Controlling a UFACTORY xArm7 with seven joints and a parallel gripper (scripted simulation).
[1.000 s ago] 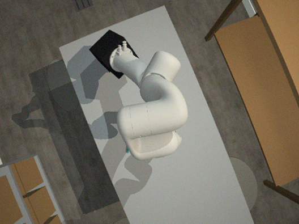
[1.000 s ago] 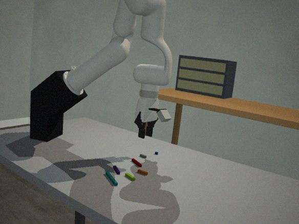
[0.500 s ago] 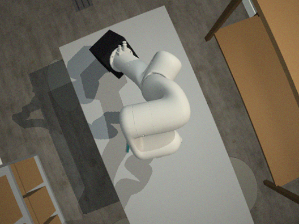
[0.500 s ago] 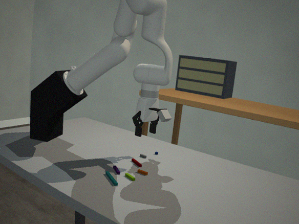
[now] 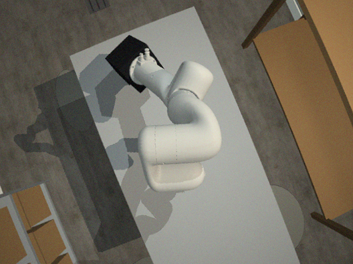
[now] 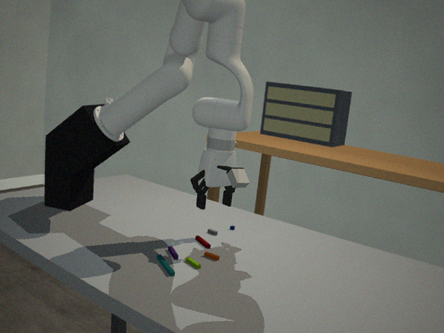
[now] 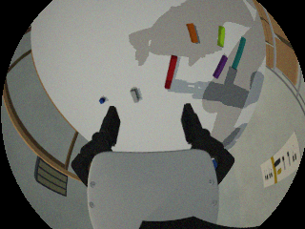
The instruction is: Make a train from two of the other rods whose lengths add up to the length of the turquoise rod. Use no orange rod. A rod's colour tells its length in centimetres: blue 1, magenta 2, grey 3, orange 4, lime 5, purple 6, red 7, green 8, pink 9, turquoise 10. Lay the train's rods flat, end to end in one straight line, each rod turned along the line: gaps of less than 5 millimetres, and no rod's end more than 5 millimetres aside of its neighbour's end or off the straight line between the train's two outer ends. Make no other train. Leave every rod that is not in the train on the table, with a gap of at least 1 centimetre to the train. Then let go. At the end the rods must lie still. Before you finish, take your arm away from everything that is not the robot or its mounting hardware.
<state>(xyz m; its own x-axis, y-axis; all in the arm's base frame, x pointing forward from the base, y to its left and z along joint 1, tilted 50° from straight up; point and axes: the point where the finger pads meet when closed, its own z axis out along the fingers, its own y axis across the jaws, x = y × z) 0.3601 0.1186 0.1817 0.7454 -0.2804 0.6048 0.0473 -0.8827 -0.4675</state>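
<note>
Right now my hand is 20 mm short of the red rod, 40 mm to the left of it and 100 mm above it. Also, from my hand: orange rod 110 mm ahead, 70 mm to the right, 100 mm below; then grey rod 30 mm behind, 30 mm to the left, 100 mm below; then blue rod 50 mm behind, 110 mm to the left, 100 mm below.
</note>
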